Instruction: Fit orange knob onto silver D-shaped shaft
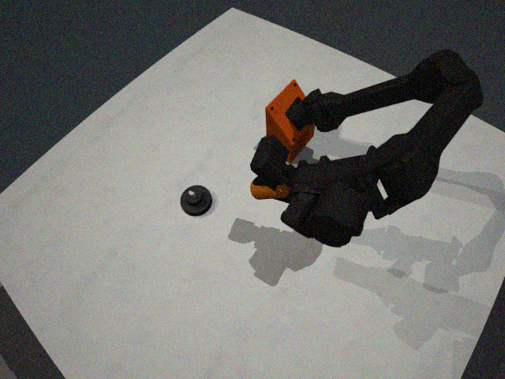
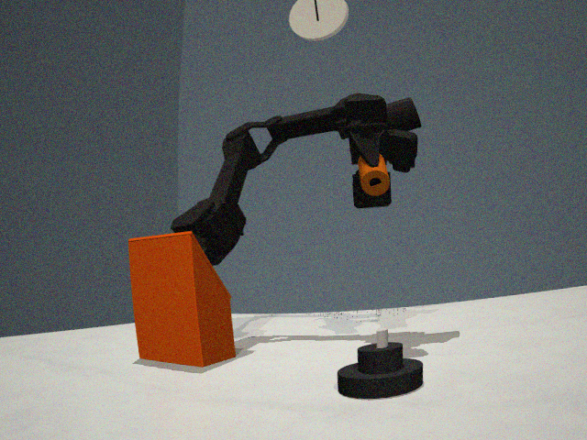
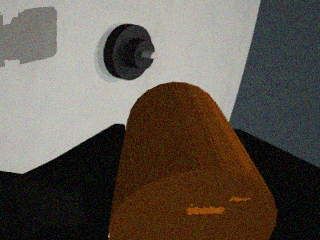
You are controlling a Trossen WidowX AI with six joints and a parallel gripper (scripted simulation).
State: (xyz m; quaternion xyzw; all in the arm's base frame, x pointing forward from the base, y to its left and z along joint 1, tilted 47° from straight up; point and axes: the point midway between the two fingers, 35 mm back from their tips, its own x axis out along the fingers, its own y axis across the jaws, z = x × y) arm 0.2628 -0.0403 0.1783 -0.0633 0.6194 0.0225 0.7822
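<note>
My gripper tip is 21 cm above the round dark pedestal, 20 cm to the left of it and 3 cm short of it. The rest, counted from my gripper tip: orange knob: 3 cm to the left, 2 cm above, 1 cm behind.
</note>
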